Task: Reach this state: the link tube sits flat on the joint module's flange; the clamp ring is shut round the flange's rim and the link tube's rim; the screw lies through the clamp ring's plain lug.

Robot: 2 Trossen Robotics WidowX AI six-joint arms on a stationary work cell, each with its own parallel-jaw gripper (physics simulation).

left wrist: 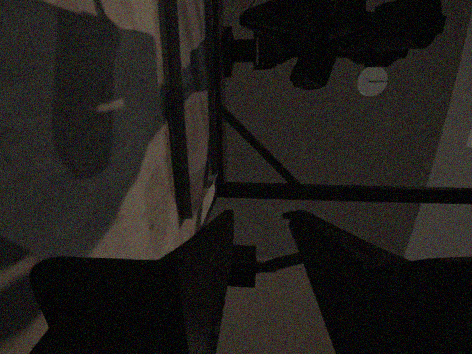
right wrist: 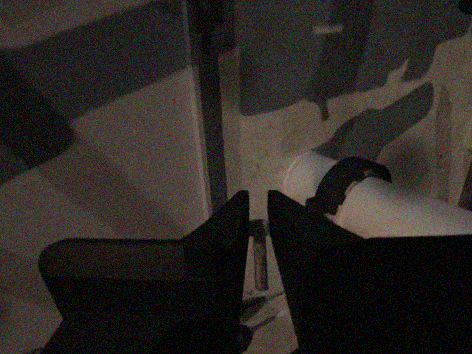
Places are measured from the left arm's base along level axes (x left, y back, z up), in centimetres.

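Where they show: left gripper, fingertip midpoint: (left wrist: 264, 218); right gripper, fingertip midpoint: (left wrist: 241, 17) (right wrist: 257, 199); right arm's base, link origin: (left wrist: 231, 51).
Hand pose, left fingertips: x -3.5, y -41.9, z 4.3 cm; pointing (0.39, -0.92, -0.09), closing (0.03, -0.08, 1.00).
Note:
Each offset is from my left fingertips to the top centre of the thing. "spot": to the spot under its first point.
In the right wrist view, a black clamp ring {dy -0.8, dx +22.0, dz -5.0 cm} (right wrist: 332, 187) sits around the place where two white round parts meet. The longer one at the lower right looks like the link tube {spot: dy -2.7, dx +20.3, dz -1.0 cm} (right wrist: 410, 207); the short rounded one on the far side looks like the joint module {dy -0.6, dx +21.8, dz -5.7 cm} (right wrist: 306, 175). The ring's near lower side and lugs are partly hidden behind a finger. My right gripper (right wrist: 257, 199) is shut on the screw {dy -13.0, dx +24.1, dz -0.5 cm} (right wrist: 260, 265), which shows between the fingers with its shank pointing down the picture, left of the ring and apart from it. My left gripper (left wrist: 264, 218) is partly open and empty, away from these parts.
The left wrist view shows dark frame bars (left wrist: 350, 192), a dark mass of machinery at the top right, and a pale disc (left wrist: 372, 81). A dark bar (right wrist: 212, 125) runs along the table's edge left of the white parts. Large arm shadows lie across the table.

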